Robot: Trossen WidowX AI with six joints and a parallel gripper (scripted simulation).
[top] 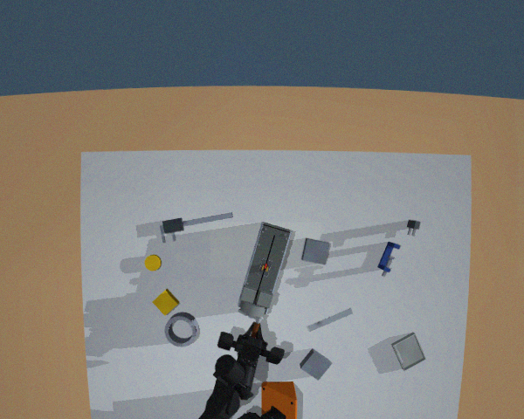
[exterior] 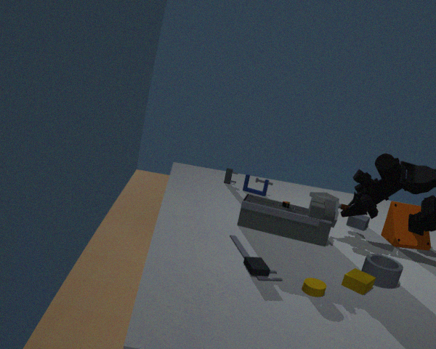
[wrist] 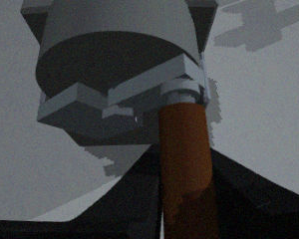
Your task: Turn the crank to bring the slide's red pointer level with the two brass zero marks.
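Right now my gripper tip is 170 mm short of the red pointer. Also, from my gripper tip: flat grey bar: 240 mm to the right, 80 mm below, 10 mm ahead; brown crank handle: 20 mm behind, 20 mm above; yellow block: 290 mm to the left, 70 mm below, 10 mm ahead.
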